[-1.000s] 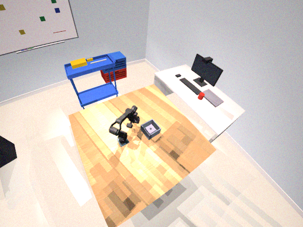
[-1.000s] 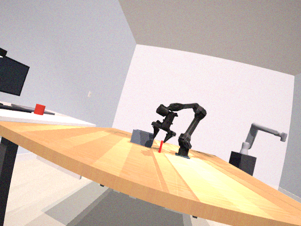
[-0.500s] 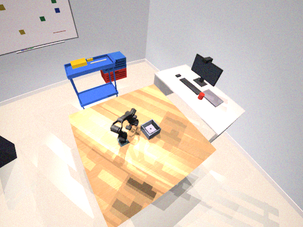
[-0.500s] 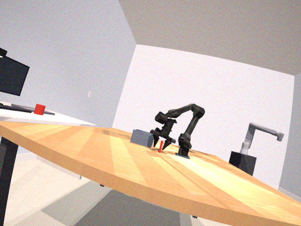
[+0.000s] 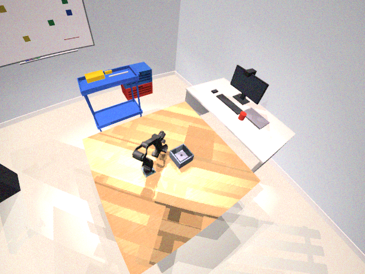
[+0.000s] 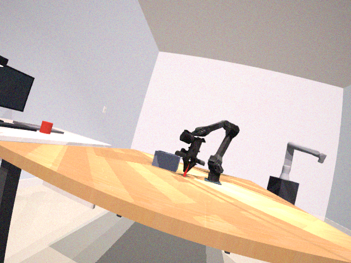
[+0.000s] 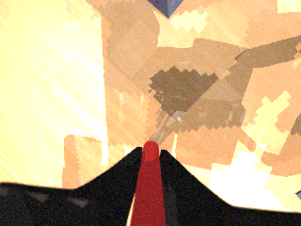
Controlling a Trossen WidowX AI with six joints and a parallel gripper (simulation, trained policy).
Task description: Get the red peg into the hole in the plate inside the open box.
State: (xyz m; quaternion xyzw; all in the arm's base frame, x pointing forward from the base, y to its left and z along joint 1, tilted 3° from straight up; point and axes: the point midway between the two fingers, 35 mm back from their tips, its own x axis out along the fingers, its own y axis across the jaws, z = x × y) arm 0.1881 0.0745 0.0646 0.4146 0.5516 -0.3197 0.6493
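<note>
Now: the grey box 12 cm ahead of my gripper tip and 17 cm to the right of it. From my gripper tip the other things lie so: red peg 2 cm above.
</note>
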